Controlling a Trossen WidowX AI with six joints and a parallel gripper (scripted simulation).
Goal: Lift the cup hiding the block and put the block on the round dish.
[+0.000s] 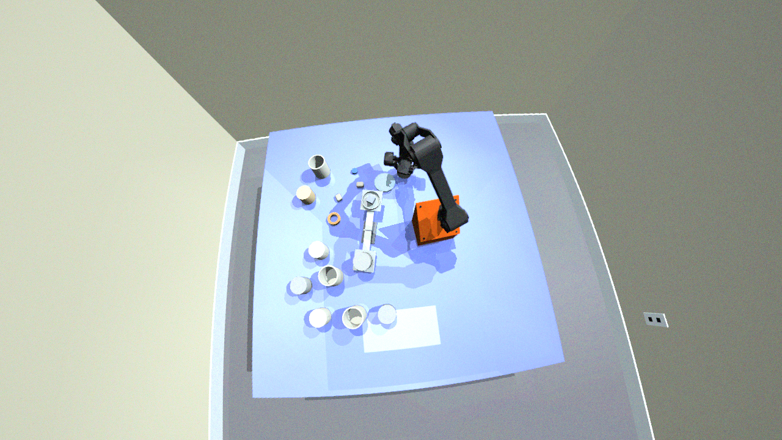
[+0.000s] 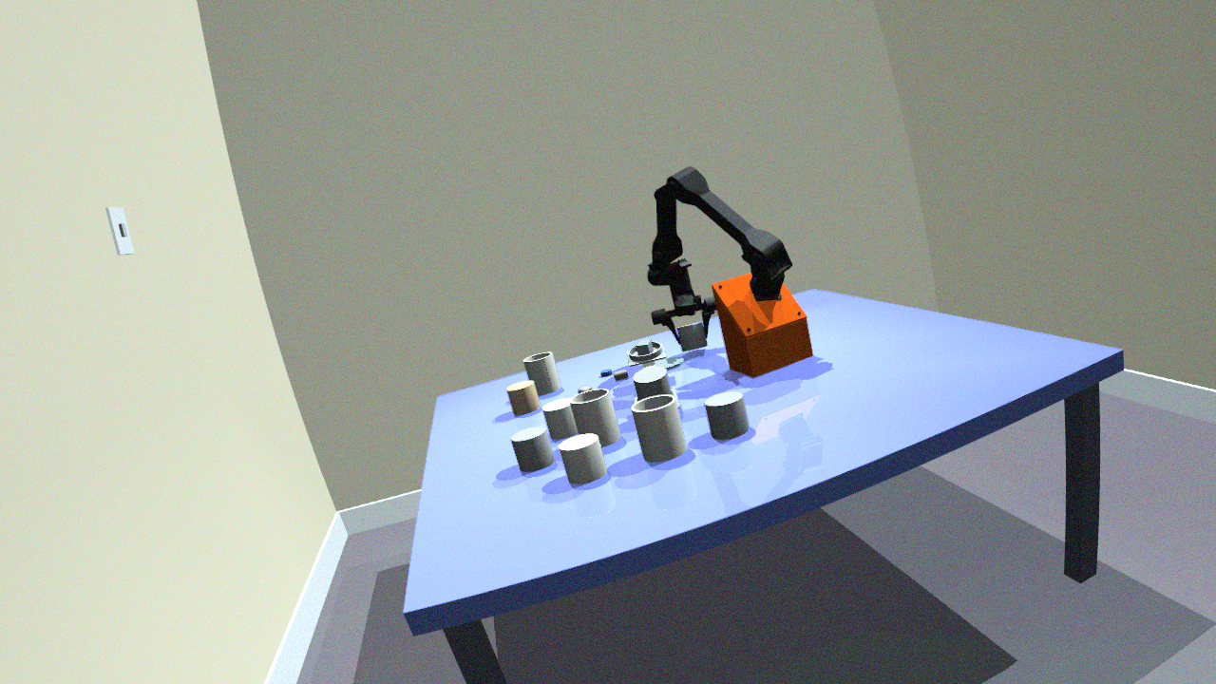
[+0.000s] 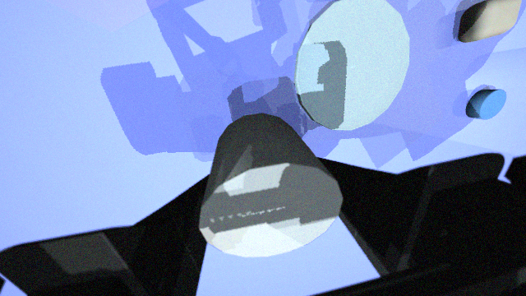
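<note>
The round white dish lies 100 mm ahead of my gripper tip, 50 mm to the left of it and 30 mm below it. The rest, counted from my gripper tip: blue piece 250 mm ahead, 20 mm to the right, 30 mm below; then tan cup 460 mm ahead, 110 mm to the left, 10 mm above.
</note>
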